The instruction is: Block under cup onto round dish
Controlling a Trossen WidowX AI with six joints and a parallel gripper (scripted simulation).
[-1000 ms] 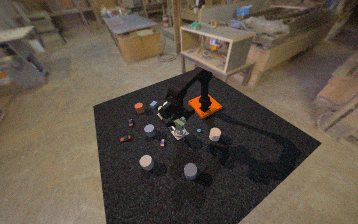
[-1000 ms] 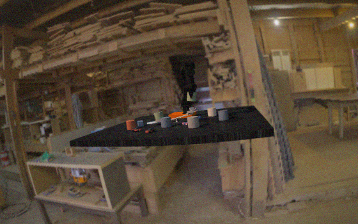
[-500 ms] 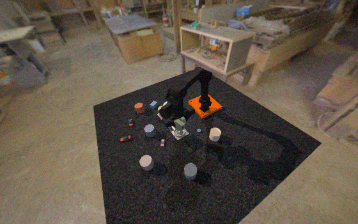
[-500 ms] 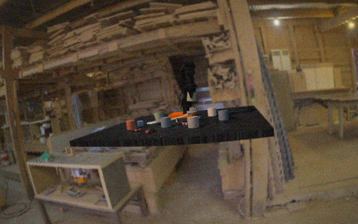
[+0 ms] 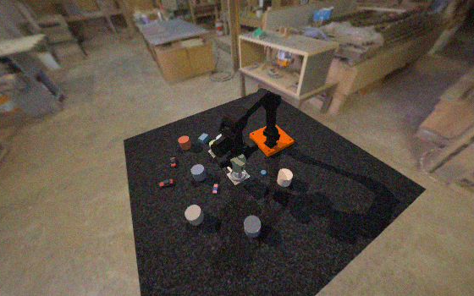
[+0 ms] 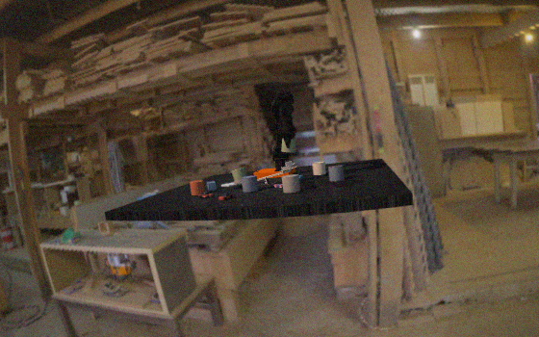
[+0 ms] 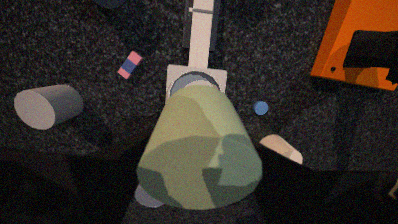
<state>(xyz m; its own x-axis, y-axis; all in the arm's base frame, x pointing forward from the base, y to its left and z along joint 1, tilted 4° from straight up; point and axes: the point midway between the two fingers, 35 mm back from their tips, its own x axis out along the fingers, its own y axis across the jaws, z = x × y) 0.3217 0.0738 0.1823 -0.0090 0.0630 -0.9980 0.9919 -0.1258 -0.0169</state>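
The grey block is 1 cm to the right of my gripper tip and 8 cm below it. Round my gripper tip: red-blue block: 12 cm ahead, 6 cm to the right, 16 cm below; then balance: 1 cm behind, 14 cm to the right, 13 cm below; then beige cup: 20 cm behind, 14 cm to the left, 13 cm below.
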